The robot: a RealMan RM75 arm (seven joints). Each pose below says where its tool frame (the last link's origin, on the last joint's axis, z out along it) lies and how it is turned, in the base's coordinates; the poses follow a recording.
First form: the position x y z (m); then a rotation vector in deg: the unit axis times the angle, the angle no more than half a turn.
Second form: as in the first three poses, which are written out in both.
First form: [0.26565 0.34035 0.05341 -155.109 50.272 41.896]
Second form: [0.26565 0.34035 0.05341 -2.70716 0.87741 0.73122]
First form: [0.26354 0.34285 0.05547 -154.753 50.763 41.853]
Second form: [0.26354 0.34285 0.05547 -2.70095 0.88598 0.73047]
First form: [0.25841 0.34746 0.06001 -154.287 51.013 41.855]
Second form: [0.25841 0.34746 0.06001 -2.69282 0.89034 0.73051]
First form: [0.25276 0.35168 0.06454 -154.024 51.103 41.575]
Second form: [0.25276 0.35168 0.06454 -2.68823 0.89192 0.72562]
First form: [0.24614 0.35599 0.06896 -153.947 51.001 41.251]
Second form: [0.24614 0.35599 0.06896 -2.68688 0.89014 0.71997]
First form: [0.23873 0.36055 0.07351 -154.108 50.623 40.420]
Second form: [0.23873 0.36055 0.07351 -2.68969 0.88354 0.70546]
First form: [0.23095 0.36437 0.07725 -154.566 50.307 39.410]
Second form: [0.23095 0.36437 0.07725 -2.69769 0.87802 0.68783]
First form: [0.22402 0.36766 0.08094 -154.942 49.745 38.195]
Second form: [0.22402 0.36766 0.08094 -2.70425 0.86821 0.66663]
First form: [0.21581 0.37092 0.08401 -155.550 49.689 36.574]
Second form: [0.21581 0.37092 0.08401 -2.71486 0.86724 0.63834]
